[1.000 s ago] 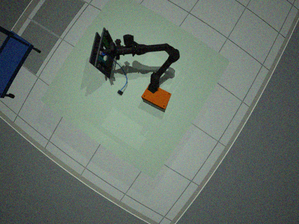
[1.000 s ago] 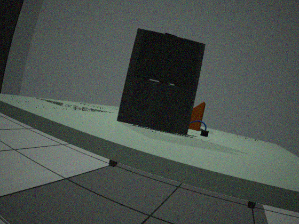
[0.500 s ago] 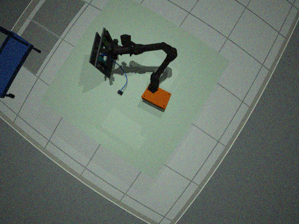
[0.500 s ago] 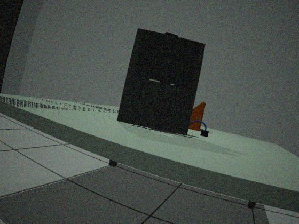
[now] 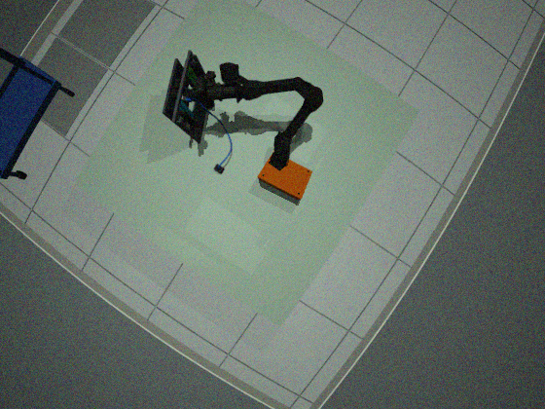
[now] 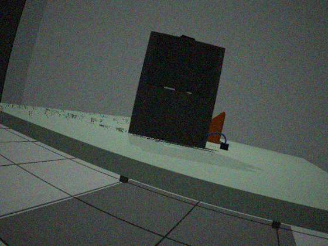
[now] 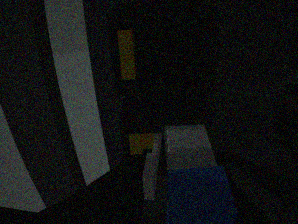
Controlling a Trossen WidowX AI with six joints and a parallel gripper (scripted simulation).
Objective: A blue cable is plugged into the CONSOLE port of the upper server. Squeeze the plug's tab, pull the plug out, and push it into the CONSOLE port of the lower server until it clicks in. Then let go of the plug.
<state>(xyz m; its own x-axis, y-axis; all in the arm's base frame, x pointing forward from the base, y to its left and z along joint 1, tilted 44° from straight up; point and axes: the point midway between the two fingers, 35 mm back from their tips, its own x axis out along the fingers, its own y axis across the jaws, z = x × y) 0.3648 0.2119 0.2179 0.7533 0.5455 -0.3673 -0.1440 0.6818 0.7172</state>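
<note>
Now: the plug right at my gripper tip.
</note>
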